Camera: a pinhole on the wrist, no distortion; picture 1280 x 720 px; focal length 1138.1 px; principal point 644.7 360.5 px. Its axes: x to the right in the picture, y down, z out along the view. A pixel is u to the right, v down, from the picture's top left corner.
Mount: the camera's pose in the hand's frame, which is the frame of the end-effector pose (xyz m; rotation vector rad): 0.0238 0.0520 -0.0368 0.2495 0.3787 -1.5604
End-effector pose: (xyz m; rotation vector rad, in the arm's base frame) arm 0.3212 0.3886 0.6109 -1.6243 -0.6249 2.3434
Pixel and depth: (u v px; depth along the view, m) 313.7 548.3 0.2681
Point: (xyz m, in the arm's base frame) 0.0700 0.3576 0.5962
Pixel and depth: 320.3 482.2 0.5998
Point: -0.2652 0.3425 0.6769
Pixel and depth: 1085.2 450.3 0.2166
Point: 0.1757 0.4805 0.6536
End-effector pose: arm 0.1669 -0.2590 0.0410 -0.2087 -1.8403 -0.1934
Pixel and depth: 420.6 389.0 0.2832
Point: -0.0770 -0.2048 0.0264
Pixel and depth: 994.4 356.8 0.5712
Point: -0.3208 -0.4779 -0.0233
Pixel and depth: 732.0 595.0 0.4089
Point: -0.2011 -0.3083 0.0834
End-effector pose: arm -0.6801 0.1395 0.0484 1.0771 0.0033 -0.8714
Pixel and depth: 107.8 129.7 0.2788
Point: -0.7540 -0.0546 0.2398
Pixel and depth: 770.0 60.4 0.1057
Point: -0.7005 0.0927 0.0763
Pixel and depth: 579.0 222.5 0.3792
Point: -0.8499 -0.1269 0.1516
